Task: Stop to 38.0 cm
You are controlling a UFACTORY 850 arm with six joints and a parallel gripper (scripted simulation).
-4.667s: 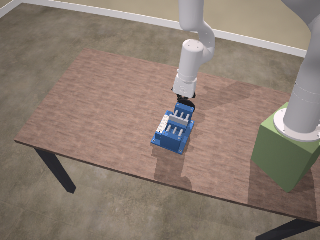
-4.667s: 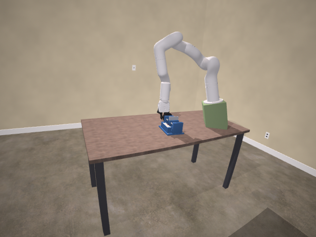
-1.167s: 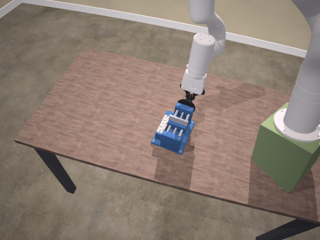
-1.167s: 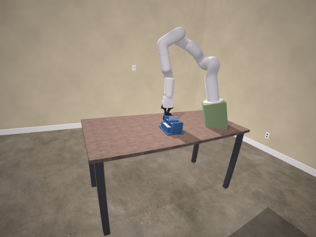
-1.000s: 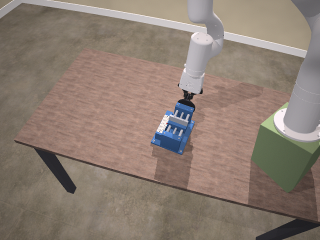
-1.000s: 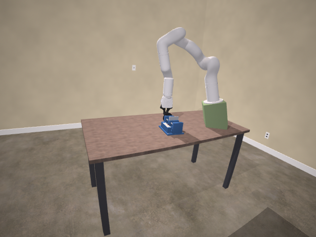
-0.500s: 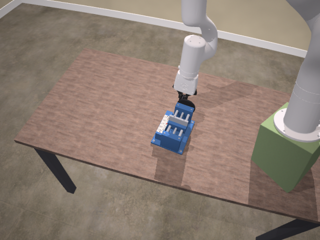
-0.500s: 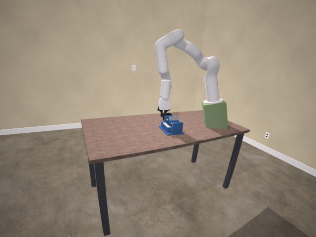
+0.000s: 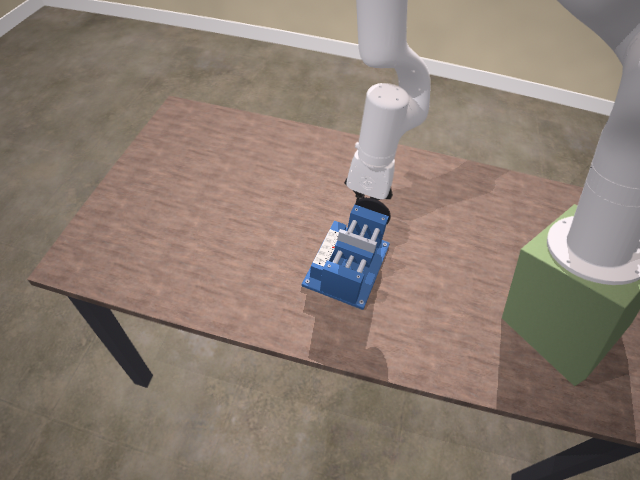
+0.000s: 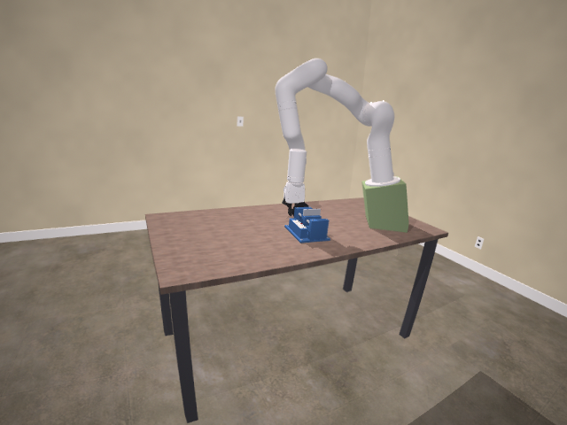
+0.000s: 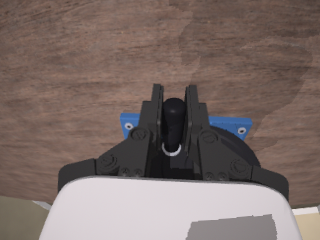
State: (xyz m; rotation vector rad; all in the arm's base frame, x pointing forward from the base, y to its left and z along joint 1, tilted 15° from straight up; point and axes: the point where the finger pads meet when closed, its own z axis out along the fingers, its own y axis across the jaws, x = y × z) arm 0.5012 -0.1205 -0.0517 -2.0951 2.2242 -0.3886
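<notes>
Right now my hand is 2 cm to the right of the black handwheel. Also, from my hand: grey stop block 16 cm to the left, 3 cm above.
</notes>
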